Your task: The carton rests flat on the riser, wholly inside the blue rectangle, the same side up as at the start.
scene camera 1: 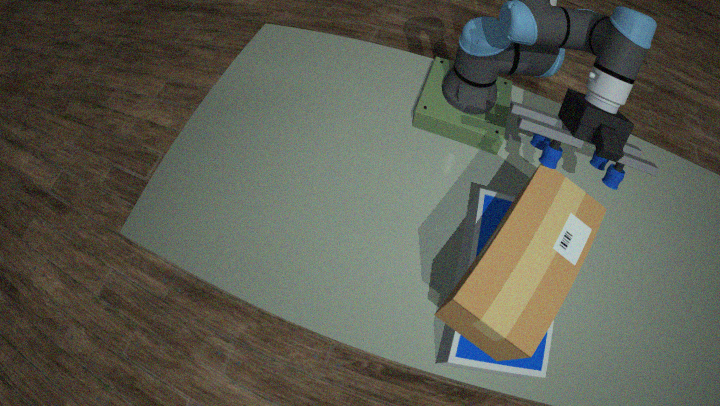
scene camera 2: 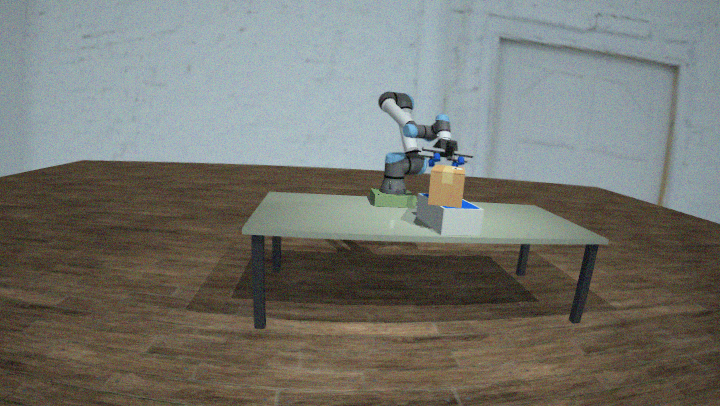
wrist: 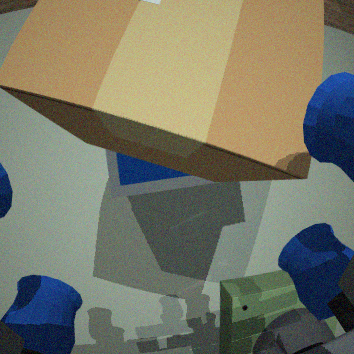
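Pixels of known places: end effector, tool point: (scene camera 1: 574,164) (scene camera 2: 446,164) (wrist: 169,229); arm's base, origin of the base link: (scene camera 1: 469,93) (scene camera 2: 392,192) (wrist: 288,342).
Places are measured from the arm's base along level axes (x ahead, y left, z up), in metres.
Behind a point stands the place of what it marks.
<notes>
A brown carton (scene camera 1: 529,252) {x 0.508, y 0.071, z 0.209 m} (scene camera 2: 446,186) {x 0.633, y 0.019, z 0.145 m} (wrist: 175,75) {x 0.384, y 0.153, z 0.209 m} with a pale tape band and a white barcode label on its top lies on the white riser (scene camera 1: 496,366) {x 0.680, y 0.088, z 0.056 m} (scene camera 2: 461,221) {x 0.687, y 0.085, z 0.000 m} (wrist: 113,172) {x 0.363, y 0.211, z 0.056 m} and looks flat. It is turned relative to the blue rectangle (scene camera 1: 489,216) {x 0.383, y 0.043, z 0.056 m} (scene camera 2: 470,205) {x 0.612, y 0.168, z 0.056 m} (wrist: 145,171) {x 0.356, y 0.176, z 0.056 m}, which shows along its sides and at its ends. In scene camera 2 its near left bottom corner sticks out past the riser's left edge. My gripper (scene camera 1: 575,158) {x 0.323, y 0.169, z 0.211 m} (scene camera 2: 446,160) {x 0.323, y 0.169, z 0.211 m} (wrist: 175,225) {x 0.323, y 0.169, z 0.211 m}, four blue suction cups, hangs above and beyond the carton's robot-side end, touching nothing and holding nothing.
The arm stands on a green base block (scene camera 1: 433,108) {x 0.081, y -0.094, z 0.000 m} (scene camera 2: 393,199) {x 0.120, y -0.037, z -0.019 m} (wrist: 235,290) {x 0.141, y 0.080, z -0.018 m}, beyond the riser. The grey-green table (scene camera 1: 302,176) {x 0.302, y -0.382, z -0.064 m} (scene camera 2: 322,216) {x 0.339, y -0.470, z -0.064 m} has its front edge close to the riser's near end. Shadows of the carton and arm fall left of the riser.
</notes>
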